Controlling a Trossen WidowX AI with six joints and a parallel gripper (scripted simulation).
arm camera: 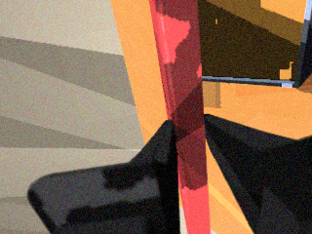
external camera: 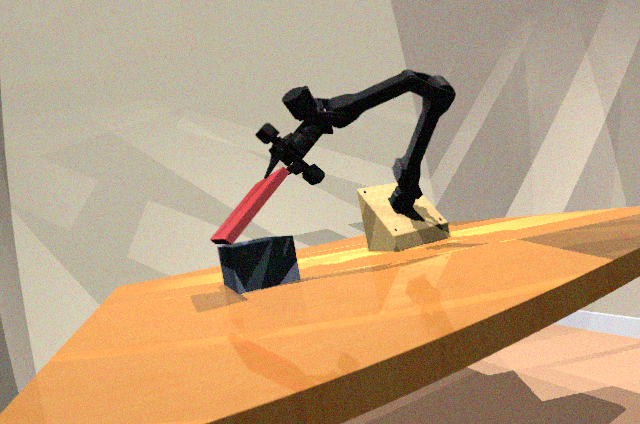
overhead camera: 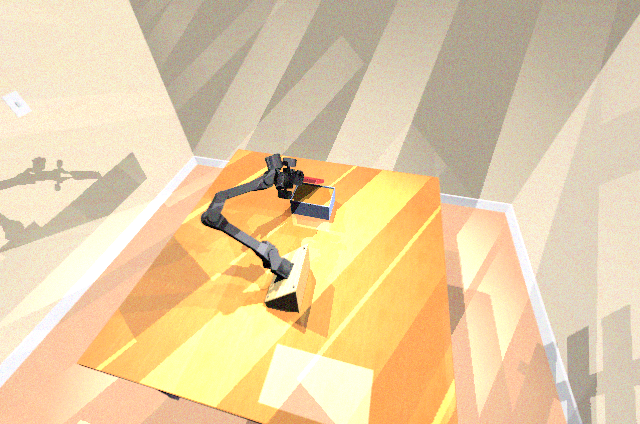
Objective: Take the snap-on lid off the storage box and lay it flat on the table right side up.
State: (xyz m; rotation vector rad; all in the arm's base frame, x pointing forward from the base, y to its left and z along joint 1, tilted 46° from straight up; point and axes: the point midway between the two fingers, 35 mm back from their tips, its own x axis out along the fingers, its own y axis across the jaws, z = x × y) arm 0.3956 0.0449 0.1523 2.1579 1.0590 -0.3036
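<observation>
The lid is 7 cm ahead of my gripper tip, 5 cm below it and 1 cm to the left of it. The rest, counted from my gripper tip: storage box: 18 cm below, 8 cm to the right, 5 cm ahead.
</observation>
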